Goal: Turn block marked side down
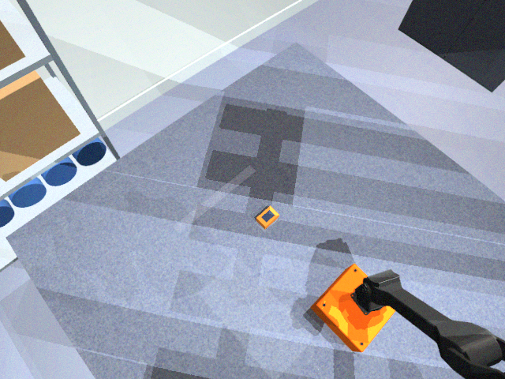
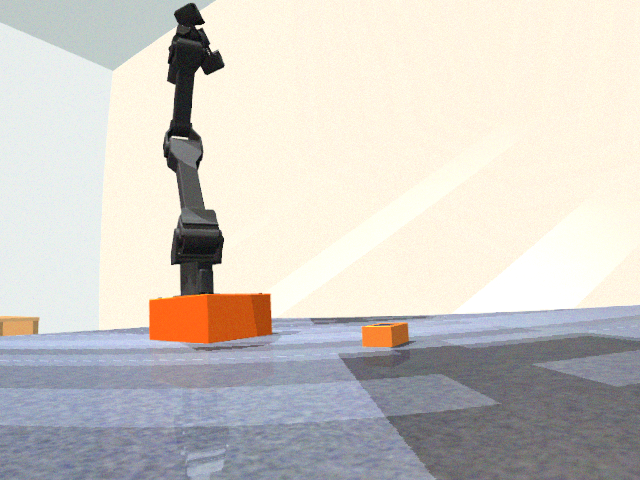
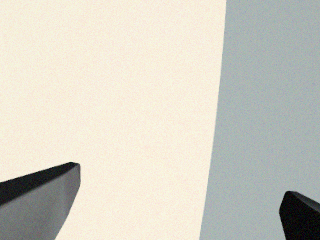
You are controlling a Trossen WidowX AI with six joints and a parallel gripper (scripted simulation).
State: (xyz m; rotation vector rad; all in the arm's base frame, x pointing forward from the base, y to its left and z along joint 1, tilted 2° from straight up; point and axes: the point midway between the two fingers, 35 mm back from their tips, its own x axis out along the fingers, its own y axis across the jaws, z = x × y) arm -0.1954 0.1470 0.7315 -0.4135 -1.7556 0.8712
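Now: gripper tip 58 cm short of the orange block, 10 cm to the left of it and 80 cm above it.
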